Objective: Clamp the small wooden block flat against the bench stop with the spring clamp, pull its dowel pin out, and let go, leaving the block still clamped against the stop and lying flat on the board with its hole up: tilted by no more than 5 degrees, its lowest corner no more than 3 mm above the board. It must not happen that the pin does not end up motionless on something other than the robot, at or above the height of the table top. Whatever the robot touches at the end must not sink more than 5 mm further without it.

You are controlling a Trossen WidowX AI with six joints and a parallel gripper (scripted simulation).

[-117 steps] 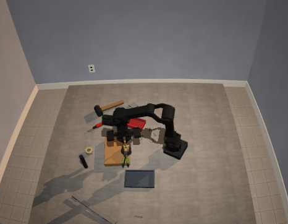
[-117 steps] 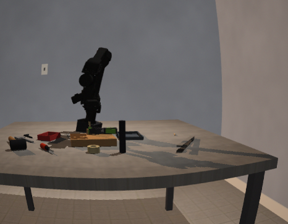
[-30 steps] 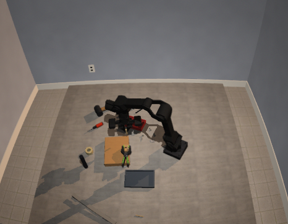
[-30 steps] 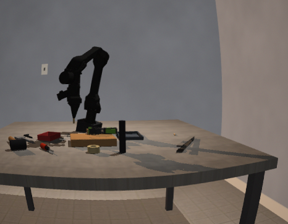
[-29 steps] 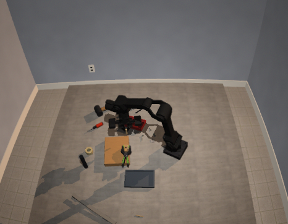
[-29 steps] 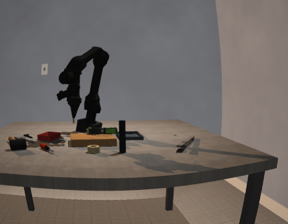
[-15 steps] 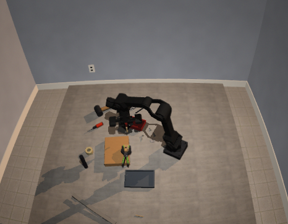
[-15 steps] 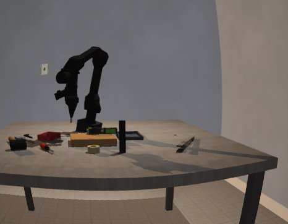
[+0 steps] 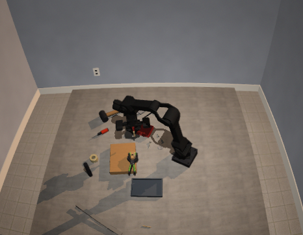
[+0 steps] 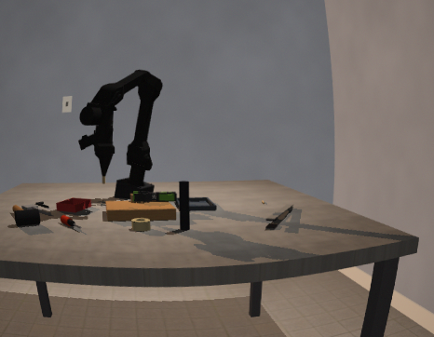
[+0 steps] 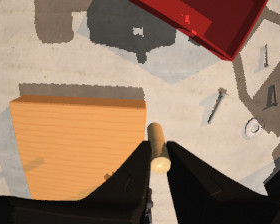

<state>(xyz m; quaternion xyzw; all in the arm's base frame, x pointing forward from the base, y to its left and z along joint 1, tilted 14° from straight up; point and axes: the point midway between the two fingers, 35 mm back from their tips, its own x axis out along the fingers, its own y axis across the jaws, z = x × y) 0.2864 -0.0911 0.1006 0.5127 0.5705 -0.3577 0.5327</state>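
Right now the red tray is 14 cm below my hand, 12 cm to the right of it and 2 cm behind it. Round my hand: bench stop: 10 cm to the left, 10 cm below, 2 cm behind; then dowel pin: 4 cm below; then small wooden block: 11 cm to the left, 10 cm below.
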